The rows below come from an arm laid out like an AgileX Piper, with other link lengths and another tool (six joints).
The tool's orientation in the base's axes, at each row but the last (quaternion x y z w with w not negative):
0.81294 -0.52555 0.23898 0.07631
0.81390 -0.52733 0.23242 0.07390
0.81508 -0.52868 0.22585 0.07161
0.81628 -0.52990 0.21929 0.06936
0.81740 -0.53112 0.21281 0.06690
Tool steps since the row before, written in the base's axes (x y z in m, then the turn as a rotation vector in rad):
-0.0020 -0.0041 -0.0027 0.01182 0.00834 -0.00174
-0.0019 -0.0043 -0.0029 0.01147 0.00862 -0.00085
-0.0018 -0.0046 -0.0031 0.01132 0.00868 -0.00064
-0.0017 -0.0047 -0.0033 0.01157 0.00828 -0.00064
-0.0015 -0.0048 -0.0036 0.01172 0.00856 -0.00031
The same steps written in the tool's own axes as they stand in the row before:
0.0014 0.0039 0.0033 -0.00370 -0.01395 0.00204
0.0016 0.0039 0.0036 -0.00364 -0.01387 0.00104
0.0018 0.0040 0.0039 -0.00365 -0.01378 0.00079
0.0019 0.0039 0.0041 -0.00323 -0.01384 0.00100
0.0020 0.0038 0.0044 -0.00327 -0.01413 0.00065

